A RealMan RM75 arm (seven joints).
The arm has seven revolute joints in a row. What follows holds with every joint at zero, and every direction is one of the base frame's.
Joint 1 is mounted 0.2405 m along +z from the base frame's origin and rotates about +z.
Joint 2 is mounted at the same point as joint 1 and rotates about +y.
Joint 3 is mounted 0.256 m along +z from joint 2 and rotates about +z.
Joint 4 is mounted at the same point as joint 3 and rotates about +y.
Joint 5 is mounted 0.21 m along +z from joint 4 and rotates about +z.
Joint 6 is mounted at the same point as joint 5 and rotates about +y.
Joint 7 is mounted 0.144 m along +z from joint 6 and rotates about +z.
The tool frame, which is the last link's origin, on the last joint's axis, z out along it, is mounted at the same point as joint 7; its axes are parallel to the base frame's.
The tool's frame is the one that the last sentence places.
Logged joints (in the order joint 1, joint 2, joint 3, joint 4, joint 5, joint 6, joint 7), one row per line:
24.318 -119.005 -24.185 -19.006 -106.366 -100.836 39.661
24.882 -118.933 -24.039 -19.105 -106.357 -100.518 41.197
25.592 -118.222 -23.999 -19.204 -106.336 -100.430 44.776
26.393 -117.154 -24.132 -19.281 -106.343 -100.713 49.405
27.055 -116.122 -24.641 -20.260 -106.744 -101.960 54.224
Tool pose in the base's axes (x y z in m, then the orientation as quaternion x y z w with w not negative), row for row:
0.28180 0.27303 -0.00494 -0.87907 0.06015 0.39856 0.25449
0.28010 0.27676 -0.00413 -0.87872 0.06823 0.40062 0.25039
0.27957 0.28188 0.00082 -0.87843 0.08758 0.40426 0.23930
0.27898 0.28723 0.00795 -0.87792 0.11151 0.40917 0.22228
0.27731 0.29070 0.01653 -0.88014 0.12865 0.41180 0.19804
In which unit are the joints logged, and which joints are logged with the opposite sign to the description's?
The joints are logged in degrees. Opposite sign: joint 2.
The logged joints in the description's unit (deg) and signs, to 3 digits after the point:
24.318 119.005 -24.185 -19.006 -106.366 -100.836 39.661
24.882 118.933 -24.039 -19.105 -106.357 -100.518 41.197
25.592 118.222 -23.999 -19.204 -106.336 -100.430 44.776
26.393 117.154 -24.132 -19.281 -106.343 -100.713 49.405
27.055 116.122 -24.641 -20.260 -106.744 -101.960 54.224

